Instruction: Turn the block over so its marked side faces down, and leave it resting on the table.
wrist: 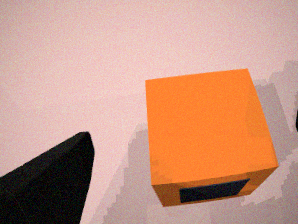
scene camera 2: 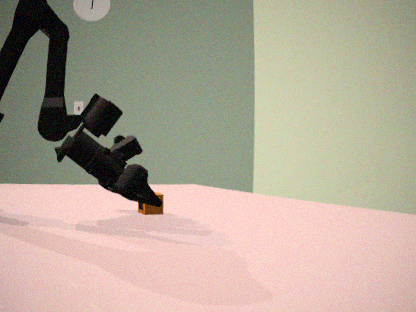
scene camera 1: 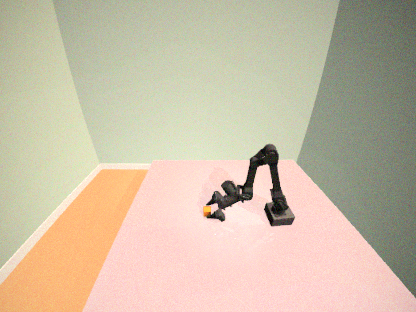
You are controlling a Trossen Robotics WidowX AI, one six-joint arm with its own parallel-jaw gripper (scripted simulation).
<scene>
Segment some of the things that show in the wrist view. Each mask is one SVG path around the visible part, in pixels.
My gripper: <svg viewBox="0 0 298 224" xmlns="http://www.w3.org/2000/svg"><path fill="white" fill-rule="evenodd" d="M89 132L76 133L76 135L69 137L63 143L56 144L56 147L41 153L40 156L33 157L33 160L27 161L24 165L20 165L19 168L13 169L7 175L0 177L0 224L80 224L93 172L94 145Z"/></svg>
An orange block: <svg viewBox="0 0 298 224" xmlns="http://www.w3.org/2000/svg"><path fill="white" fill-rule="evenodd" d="M247 69L241 68L233 69L233 71L197 73L197 75L158 77L158 79L145 80L146 105L148 105L150 172L152 172L152 186L156 190L154 193L156 193L162 206L201 204L201 202L247 196L247 194L253 193L266 180L266 177L269 177L279 167L274 145L271 143L273 140L271 140L265 115L262 112L262 105L259 103L253 80L251 80L250 72Z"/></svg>
</scene>
